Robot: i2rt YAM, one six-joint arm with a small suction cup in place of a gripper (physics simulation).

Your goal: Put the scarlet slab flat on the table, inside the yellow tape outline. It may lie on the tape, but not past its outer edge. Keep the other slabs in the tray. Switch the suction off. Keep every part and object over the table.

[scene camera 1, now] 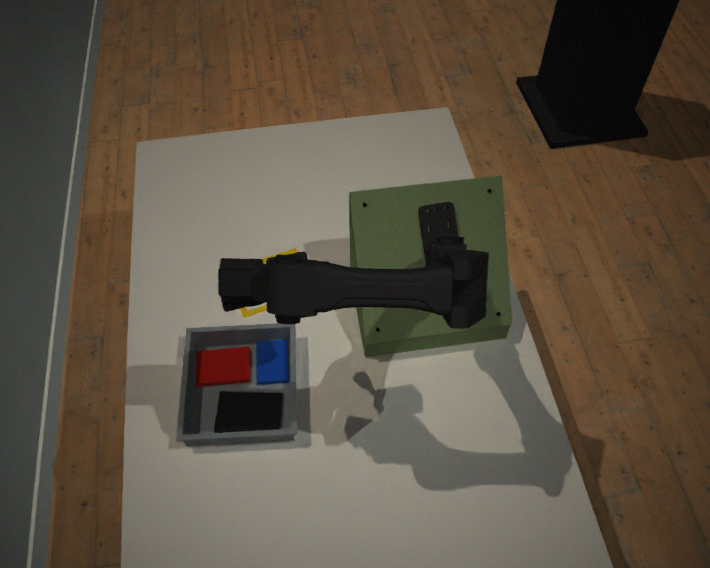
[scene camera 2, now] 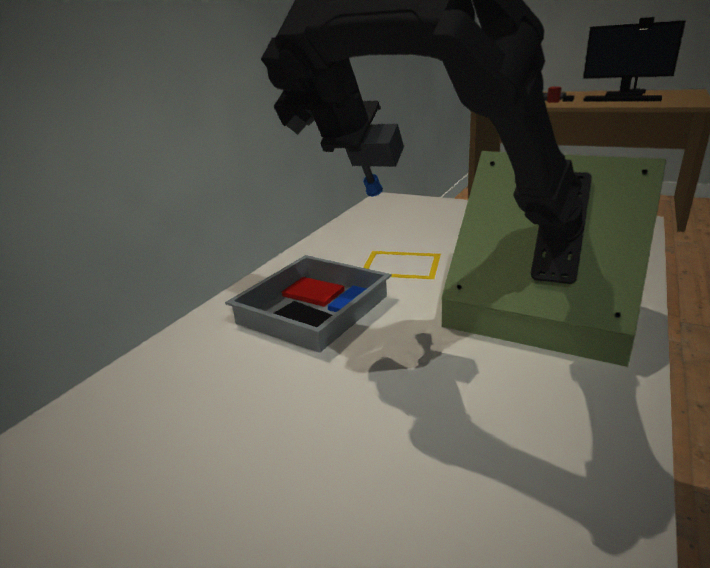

A black slab shows in scene camera 1 and in scene camera 2. A scarlet slab shows in scene camera 1 and in scene camera 2. One and the same spot on the black slab: [scene camera 2: 297,311] is [scene camera 1: 236,404]. One and the same spot on the scarlet slab: [scene camera 2: 309,290] is [scene camera 1: 221,369].
